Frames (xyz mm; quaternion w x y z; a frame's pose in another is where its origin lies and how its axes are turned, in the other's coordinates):
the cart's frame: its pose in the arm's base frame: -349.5 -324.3 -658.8 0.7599 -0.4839 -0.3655 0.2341
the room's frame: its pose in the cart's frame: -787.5 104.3 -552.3 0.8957 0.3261 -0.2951 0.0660
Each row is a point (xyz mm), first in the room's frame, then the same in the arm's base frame.
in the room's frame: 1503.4 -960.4 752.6
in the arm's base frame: -305.6 -437.4 638.6
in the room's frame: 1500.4 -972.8 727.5
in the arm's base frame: -278.4 -438.6 631.2
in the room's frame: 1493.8 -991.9 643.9
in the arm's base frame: -201.7 -430.4 593.2
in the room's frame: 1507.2 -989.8 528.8
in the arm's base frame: -112.3 -387.8 533.0
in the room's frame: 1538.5 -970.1 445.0
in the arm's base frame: -57.1 -330.4 487.7
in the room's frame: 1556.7 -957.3 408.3
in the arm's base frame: -35.3 -299.6 467.2
